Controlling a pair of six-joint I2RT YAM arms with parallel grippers.
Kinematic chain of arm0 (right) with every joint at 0, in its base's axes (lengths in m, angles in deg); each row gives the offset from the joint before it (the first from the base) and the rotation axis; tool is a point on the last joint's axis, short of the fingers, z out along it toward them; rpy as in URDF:
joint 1: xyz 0 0 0.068 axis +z
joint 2: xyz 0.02 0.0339 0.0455 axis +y
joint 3: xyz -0.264 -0.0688 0 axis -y
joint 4: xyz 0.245 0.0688 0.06 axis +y
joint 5: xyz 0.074 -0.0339 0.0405 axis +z
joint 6: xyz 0.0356 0 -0.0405 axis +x
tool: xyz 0 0 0 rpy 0 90 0
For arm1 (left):
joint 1: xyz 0 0 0.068 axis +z
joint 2: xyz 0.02 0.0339 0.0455 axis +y
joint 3: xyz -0.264 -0.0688 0 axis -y
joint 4: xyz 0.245 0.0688 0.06 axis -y
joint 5: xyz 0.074 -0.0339 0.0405 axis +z
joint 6: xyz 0.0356 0 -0.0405 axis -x
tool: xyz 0 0 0 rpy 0 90 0
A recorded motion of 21 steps. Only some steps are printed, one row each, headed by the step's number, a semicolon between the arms.
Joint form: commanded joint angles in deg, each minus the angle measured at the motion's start. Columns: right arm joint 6, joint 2, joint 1, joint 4, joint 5, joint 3; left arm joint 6, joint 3, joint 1, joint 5, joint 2, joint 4.
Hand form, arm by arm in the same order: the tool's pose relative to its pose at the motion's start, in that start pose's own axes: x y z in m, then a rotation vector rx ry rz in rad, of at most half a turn. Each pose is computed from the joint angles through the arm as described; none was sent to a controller.
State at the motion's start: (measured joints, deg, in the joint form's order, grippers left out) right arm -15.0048 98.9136 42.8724 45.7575 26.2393 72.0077; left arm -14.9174 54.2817 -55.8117 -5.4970 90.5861 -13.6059
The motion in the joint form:
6: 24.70 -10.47 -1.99 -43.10 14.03 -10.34; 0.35 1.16 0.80 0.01 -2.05 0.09
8: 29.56 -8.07 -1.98 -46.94 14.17 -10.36; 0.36 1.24 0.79 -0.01 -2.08 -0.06
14: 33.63 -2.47 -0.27 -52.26 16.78 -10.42; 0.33 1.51 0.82 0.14 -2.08 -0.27
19: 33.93 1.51 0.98 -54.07 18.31 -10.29; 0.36 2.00 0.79 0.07 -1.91 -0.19
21: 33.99 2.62 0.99 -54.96 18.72 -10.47; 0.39 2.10 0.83 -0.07 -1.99 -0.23
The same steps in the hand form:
6: -0.0289 0.0106 -0.0468 -0.1793 -0.6520 0.0231; -0.0102 0.0061 -0.0134 -0.0240 -0.0540 -0.0110
8: -0.0342 0.0042 -0.0374 -0.2080 -0.6636 0.0888; -0.0104 0.0061 -0.0137 -0.0234 -0.0534 -0.0111
14: -0.0413 0.0000 -0.0062 -0.2928 -0.6268 0.1254; -0.0115 0.0066 -0.0144 -0.0265 -0.0537 -0.0109
19: -0.0426 -0.0024 0.0181 -0.3334 -0.5804 0.1294; -0.0140 0.0070 -0.0146 -0.0268 -0.0608 -0.0103
21: -0.0419 -0.0052 0.0244 -0.3406 -0.5728 0.1324; -0.0146 0.0073 -0.0153 -0.0255 -0.0637 -0.0110

